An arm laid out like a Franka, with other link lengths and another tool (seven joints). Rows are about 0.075 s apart.
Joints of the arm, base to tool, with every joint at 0 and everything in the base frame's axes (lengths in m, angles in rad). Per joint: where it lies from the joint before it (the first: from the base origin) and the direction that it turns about. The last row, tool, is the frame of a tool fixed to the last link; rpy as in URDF.
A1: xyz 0 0 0.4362 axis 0 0 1
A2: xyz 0 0 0 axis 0 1 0
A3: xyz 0 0 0.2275 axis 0 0 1
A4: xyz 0.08 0 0 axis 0 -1 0
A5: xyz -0.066 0 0.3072 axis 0 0 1
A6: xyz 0 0 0 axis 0 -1 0
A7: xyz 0.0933 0 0 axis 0 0 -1
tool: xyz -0.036 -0.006 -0.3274 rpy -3.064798 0 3.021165
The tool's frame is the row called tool.
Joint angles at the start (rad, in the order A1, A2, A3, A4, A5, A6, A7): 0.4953 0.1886 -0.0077 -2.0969 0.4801 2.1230 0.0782
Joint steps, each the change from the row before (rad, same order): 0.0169 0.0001 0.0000 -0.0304 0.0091 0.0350 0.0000; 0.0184 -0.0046 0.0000 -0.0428 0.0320 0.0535 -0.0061; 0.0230 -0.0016 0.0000 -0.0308 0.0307 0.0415 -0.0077; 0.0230 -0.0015 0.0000 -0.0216 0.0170 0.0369 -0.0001; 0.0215 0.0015 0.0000 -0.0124 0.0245 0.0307 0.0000; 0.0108 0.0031 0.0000 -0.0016 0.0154 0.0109 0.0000; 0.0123 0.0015 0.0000 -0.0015 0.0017 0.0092 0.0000; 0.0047 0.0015 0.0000 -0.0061 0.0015 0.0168 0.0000; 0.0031 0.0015 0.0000 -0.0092 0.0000 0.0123 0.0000; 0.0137 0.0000 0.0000 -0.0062 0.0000 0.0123 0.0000
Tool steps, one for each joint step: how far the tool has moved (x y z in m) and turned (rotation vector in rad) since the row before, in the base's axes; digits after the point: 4 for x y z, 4 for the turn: -0.0064 0.0026 -0.0088 -0.0034 -0.0024 -0.0013; -0.0058 0.0059 -0.0089 0.0104 -0.0069 -0.0168; -0.0068 0.0076 -0.0066 0.0107 -0.0049 -0.0067; -0.0042 0.0064 -0.0049 0.0036 -0.0110 -0.0027; -0.0029 0.0087 -0.0028 0.0096 -0.0078 -0.0080; -0.0017 0.0055 -0.0007 0.0070 -0.0005 -0.0048; -0.0021 0.0036 -0.0010 0.0002 -0.0054 0.0076; 0.0011 0.0003 -0.0024 -0.0016 -0.0087 -0.0027; -0.0011 -0.0015 -0.0035 -0.0048 -0.0026 -0.0015; -0.0031 0.0026 -0.0019 -0.0021 -0.0063 0.0092
